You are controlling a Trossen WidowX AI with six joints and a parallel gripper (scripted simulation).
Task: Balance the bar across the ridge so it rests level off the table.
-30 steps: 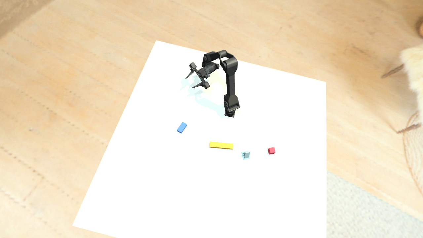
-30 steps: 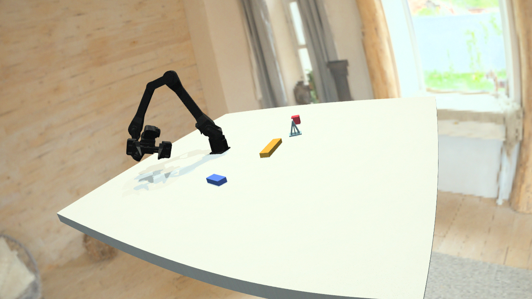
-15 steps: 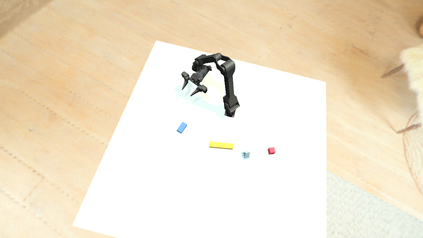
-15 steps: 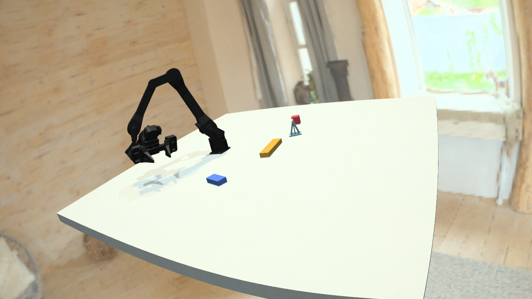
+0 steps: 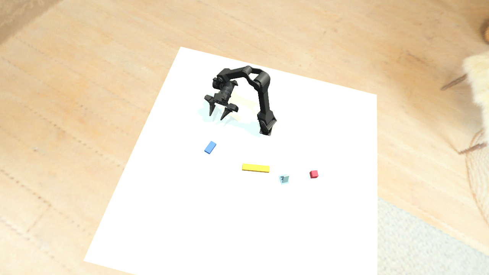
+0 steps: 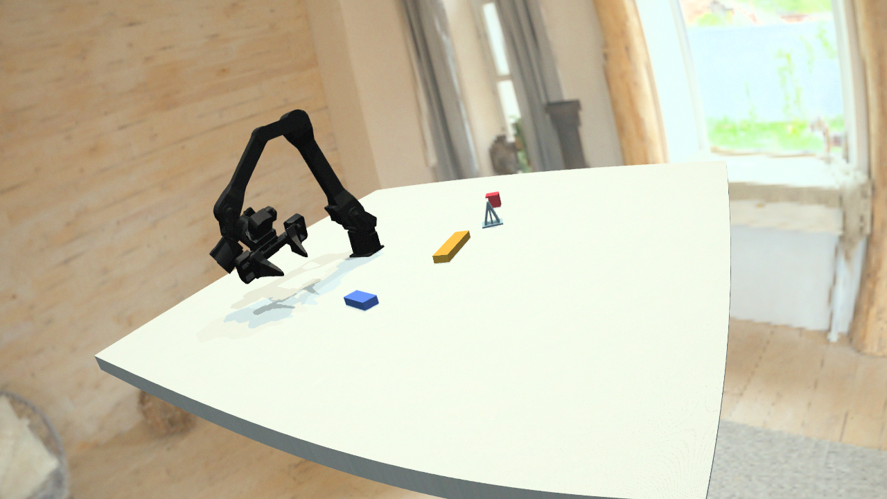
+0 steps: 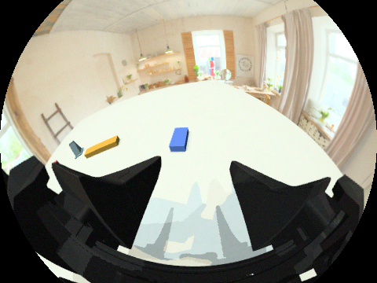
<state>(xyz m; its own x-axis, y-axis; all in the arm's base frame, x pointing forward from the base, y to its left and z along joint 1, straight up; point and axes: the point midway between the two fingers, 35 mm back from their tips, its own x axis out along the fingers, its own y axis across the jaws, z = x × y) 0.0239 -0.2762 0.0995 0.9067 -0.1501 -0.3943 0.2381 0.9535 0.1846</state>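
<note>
My gripper tip is 270 mm to the right of the yellow bar, 190 mm short of it and 80 mm above it. The rest, counted from my gripper tip: red cube (580 mm to the left, 150 mm ahead, 70 mm below); blue flat block (140 mm ahead, 80 mm below, 10 mm to the left).
</note>
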